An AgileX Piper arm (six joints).
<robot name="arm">
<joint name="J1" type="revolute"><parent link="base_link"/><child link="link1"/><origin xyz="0 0 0.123" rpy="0 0 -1.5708"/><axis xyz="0 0 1"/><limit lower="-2.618" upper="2.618"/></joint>
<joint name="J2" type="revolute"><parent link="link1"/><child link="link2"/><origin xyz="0 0 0" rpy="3.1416 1.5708 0"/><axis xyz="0 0 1"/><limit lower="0" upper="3.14"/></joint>
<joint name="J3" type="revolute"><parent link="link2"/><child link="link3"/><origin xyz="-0.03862 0.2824 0" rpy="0 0 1.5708"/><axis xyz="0 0 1"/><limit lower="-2.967" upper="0"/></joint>
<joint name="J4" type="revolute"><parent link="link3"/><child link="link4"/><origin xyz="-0.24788 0.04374 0" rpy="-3.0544 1.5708 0"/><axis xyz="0 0 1"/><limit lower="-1.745" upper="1.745"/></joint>
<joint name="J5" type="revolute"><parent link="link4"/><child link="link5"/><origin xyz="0 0 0" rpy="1.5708 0 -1.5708"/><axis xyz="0 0 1"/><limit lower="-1.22" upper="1.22"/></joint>
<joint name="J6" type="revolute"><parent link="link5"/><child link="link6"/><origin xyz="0 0.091 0" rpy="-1.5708 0 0"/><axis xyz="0 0 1"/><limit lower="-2.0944" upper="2.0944"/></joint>
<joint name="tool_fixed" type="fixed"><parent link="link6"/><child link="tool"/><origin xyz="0 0 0" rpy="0 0 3.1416"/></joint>
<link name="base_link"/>
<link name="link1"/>
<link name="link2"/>
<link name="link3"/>
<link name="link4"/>
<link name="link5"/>
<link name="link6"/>
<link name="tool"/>
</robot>
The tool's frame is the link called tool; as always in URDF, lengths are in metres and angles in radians.
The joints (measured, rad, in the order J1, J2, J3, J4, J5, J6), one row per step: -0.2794, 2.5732, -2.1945, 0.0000, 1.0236, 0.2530; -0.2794, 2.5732, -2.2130, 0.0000, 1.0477, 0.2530; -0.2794, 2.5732, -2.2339, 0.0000, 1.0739, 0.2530; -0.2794, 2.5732, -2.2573, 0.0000, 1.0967, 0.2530; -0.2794, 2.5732, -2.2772, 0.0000, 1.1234, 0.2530; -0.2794, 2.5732, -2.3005, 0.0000, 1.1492, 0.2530; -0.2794, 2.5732, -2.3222, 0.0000, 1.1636, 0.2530; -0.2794, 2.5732, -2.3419, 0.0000, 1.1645, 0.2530; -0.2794, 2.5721, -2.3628, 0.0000, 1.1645, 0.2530; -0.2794, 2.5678, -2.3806, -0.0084, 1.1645, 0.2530; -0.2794, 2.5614, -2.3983, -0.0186, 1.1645, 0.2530; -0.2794, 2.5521, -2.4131, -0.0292, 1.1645, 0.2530
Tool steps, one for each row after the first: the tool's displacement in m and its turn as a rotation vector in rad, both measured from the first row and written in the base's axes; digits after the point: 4 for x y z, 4 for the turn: 0.0004, -0.0001, 0.0044, 0.0015, 0.0054, 0.0000; 0.0008, -0.0002, 0.0095, 0.0030, 0.0105, 0.0000; 0.0017, -0.0005, 0.0153, 0.0028, 0.0099, 0.0000; 0.0018, -0.0005, 0.0202, 0.0047, 0.0164, 0.0000; 0.0022, -0.0006, 0.0259, 0.0054, 0.0188, 0.0000; 0.0033, -0.0009, 0.0315, 0.0034, 0.0118, 0.0000; 0.0052, -0.0015, 0.0369, -0.0018, -0.0062, 0.0000; 0.0072, -0.0021, 0.0433, -0.0079, -0.0274, 0.0000; 0.0084, -0.0032, 0.0505, -0.0220, -0.0463, 0.0010; 0.0095, -0.0043, 0.0589, -0.0384, -0.0667, 0.0021; 0.0100, -0.0054, 0.0681, -0.0552, -0.0869, 0.0030
